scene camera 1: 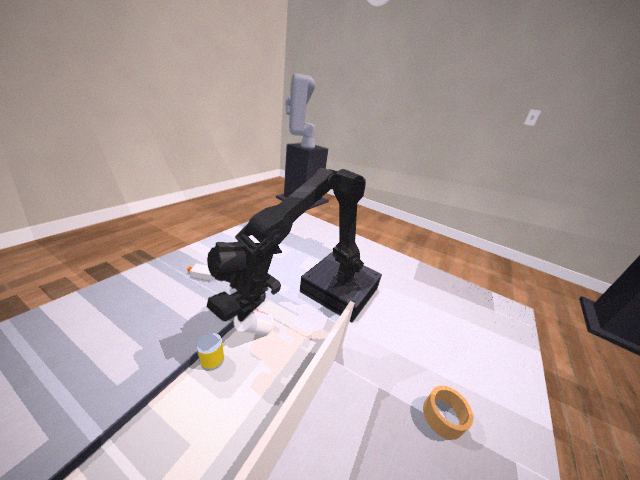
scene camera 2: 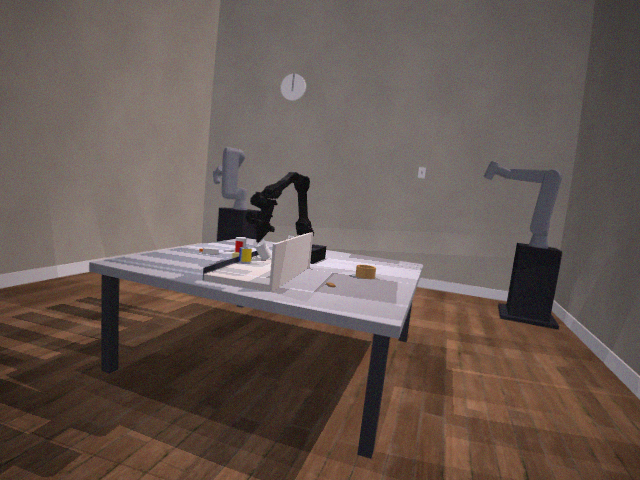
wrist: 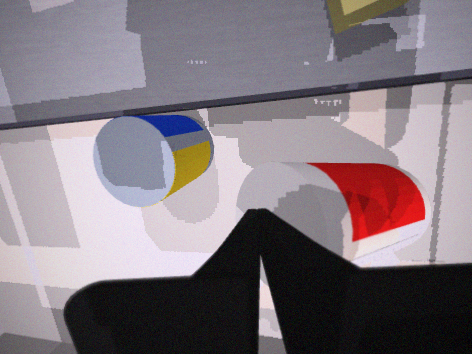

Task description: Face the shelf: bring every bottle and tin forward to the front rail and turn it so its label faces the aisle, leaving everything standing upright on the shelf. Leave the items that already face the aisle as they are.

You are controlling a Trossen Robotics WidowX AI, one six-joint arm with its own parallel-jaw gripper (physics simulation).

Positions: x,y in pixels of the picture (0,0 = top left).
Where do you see a white shelf board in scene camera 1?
217,417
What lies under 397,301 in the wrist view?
The gripper.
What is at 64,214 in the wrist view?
A white shelf board.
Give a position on a white back panel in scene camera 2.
At 290,257
